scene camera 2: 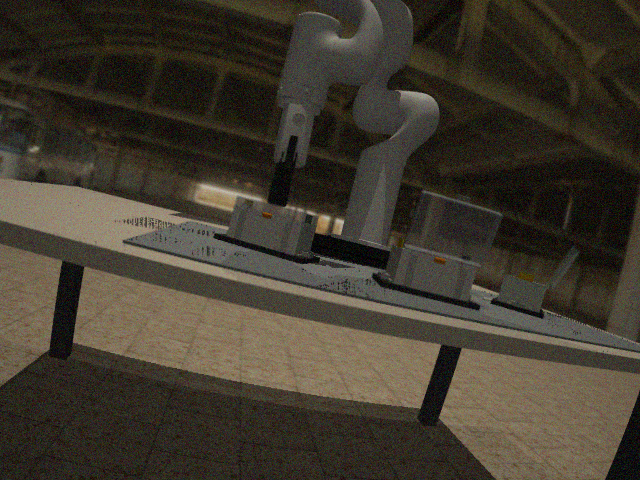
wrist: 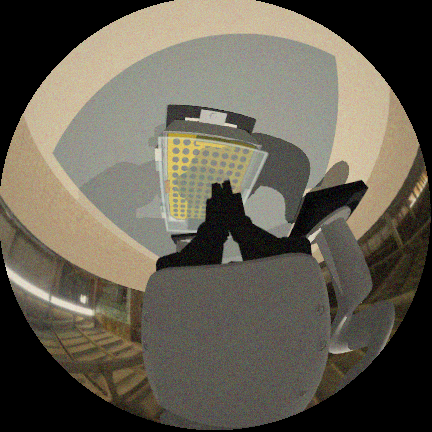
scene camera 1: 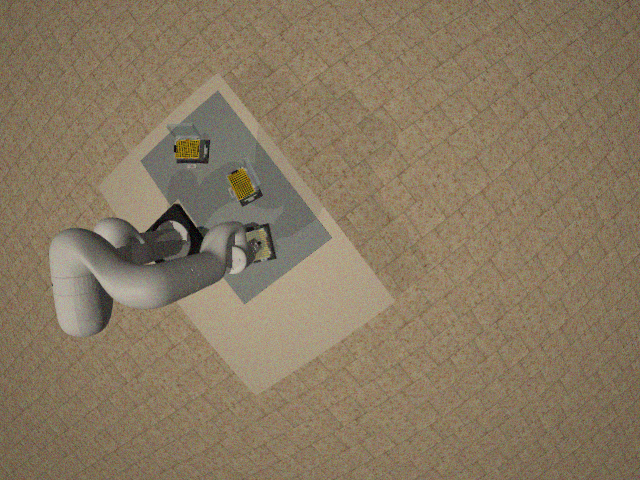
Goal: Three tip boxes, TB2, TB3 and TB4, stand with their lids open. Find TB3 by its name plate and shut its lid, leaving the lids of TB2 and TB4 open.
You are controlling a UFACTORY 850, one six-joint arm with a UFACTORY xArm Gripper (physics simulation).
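The tip box (scene camera 1: 267, 241) (scene camera 2: 271, 227) (wrist: 186, 167) under my gripper has its clear lid down over the yellow rack; whether it is fully latched I cannot tell. Its white name plate (wrist: 213, 116) is too blurred to read. My gripper (scene camera 2: 278, 203) (wrist: 223, 192) is shut and empty, pointing down, its tips at the top of this lid. The middle tip box (scene camera 1: 241, 184) (scene camera 2: 434, 271) has its lid (scene camera 2: 457, 219) standing open. The far tip box (scene camera 1: 187, 149) (scene camera 2: 522, 294) also has its lid (scene camera 2: 563, 266) open. Their plates are unreadable too.
The boxes stand on a grey mat (scene camera 1: 305, 232) (scene camera 2: 232, 260) (wrist: 280, 65) on the pale table (scene camera 1: 310, 310) (scene camera 2: 129, 260). The arm's black base plate (scene camera 1: 178, 209) (scene camera 2: 351, 249) (wrist: 350, 192) is beside the mat. The arm covers part of the nearest box in scene camera 1.
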